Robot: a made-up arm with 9 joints. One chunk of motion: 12 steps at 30 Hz.
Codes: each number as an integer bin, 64 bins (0 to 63) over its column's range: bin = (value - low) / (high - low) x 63, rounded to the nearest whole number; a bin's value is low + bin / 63 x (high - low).
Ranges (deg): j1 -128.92..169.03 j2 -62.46..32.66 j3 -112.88..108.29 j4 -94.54..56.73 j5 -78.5..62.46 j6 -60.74..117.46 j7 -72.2..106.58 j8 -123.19..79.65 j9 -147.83..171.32
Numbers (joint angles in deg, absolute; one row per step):
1: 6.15 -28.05 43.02 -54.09 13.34 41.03 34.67 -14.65 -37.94
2: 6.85 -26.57 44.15 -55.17 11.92 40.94 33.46 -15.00 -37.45
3: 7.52 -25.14 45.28 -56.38 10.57 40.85 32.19 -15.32 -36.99
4: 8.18 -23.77 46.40 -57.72 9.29 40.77 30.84 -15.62 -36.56
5: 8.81 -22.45 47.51 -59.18 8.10 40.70 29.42 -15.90 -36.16
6: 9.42 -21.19 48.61 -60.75 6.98 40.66 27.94 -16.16 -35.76
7: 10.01 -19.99 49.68 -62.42 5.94 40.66 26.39 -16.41 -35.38
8: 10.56 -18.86 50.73 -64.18 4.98 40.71 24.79 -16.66 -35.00
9: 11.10 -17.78 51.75 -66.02 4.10 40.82 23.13 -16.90 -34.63
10: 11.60 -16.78 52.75 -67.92 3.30 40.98 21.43 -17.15 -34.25
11: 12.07 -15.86 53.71 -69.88 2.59 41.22 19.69 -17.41 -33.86
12: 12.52 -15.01 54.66 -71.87 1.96 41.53 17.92 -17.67 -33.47
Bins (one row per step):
1: 29 23 44 17 41 36 38 34 22
2: 29 24 45 16 40 36 37 34 22
3: 29 25 45 16 40 36 37 34 22
4: 29 26 45 15 39 36 36 33 22
5: 29 26 46 15 39 36 36 33 22
6: 29 27 46 14 38 36 35 33 22
7: 29 28 46 13 38 36 35 33 22
8: 29 29 47 13 37 36 34 33 22
9: 30 30 47 12 37 36 34 33 22
10: 30 30 47 11 37 36 33 33 22
11: 30 31 47 10 36 36 32 33 22
12: 30 31 48 9 36 36 32 33 23

